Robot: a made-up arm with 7 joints.
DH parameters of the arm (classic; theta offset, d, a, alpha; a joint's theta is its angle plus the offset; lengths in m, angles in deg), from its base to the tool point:
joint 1: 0 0.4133 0 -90
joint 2: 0 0 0 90
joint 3: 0 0.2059 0.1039 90
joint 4: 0 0 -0.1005 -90
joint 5: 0 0.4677 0 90
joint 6: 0 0 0.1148 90
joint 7: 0 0 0 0
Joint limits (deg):
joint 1: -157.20..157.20
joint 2: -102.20..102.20
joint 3: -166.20..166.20
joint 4: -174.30..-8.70
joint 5: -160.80..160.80
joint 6: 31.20..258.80
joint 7: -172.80..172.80
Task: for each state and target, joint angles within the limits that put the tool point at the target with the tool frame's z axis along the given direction. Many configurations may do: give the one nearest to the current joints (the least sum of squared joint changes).
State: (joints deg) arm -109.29 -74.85 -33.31 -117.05 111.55 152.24 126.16
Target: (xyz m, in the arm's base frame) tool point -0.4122 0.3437 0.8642 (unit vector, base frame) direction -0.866 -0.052 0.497
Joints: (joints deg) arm -127.31 -37.52 -53.81 -84.70 79.42 167.15 126.16
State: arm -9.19 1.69 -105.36 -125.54 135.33 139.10 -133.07
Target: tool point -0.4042 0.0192 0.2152 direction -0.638 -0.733 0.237
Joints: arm -26.58 31.22 -142.29 -173.34 147.15 91.18 -133.07
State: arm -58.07 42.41 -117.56 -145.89 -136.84 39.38 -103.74
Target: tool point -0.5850 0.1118 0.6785 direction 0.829 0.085 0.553
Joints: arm -71.03 27.85 -118.77 -116.63 -114.75 31.20 -103.74
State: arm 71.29 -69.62 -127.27 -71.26 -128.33 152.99 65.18
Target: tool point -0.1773 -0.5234 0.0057 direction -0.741 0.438 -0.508
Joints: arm 37.58 -49.89 -155.40 -111.31 -89.92 102.94 65.18
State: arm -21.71 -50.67 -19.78 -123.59 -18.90 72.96 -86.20
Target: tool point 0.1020 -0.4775 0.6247 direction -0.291 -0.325 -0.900
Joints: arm -50.21 -59.21 -32.82 -154.49 -53.16 107.32 -86.20
